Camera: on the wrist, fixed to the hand. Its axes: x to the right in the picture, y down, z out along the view.
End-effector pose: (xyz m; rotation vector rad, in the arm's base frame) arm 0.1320 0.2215 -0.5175 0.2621 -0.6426 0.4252
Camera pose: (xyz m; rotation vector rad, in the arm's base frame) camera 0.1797 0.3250 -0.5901 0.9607 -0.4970 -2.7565
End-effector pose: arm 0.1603 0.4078 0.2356 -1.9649 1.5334 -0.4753
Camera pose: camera 0.0475 0.3513 0.2840 1.8674 2.4642 0.0861
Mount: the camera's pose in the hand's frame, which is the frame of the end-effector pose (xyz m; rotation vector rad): 0.0199 0.0618 -0.1185 0.1215 0.9654 2.9544
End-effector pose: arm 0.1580 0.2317 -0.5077 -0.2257 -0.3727 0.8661
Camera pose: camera 0.1749 0.2810 -0.6324 0.6997 -1.0270 -2.1536
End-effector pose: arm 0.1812 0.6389 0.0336 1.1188 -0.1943 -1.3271
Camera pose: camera 0.3091 0.6754 0.0099 0.3109 -0.6830 1.7757
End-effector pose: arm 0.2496 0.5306 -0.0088 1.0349 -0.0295 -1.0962
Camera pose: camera 0.3614 0.5994 -0.0407 0.4350 -0.5872 2.0365
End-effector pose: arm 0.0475 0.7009 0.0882 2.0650 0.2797 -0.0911
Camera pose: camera 0.0752 0.7784 0.1953 -0.4782 2.0266 -2.2834
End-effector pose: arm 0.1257 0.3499 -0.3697 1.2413 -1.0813 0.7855
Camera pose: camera 0.0999 0.4757 -0.3278 1.4579 0.8858 -2.1702
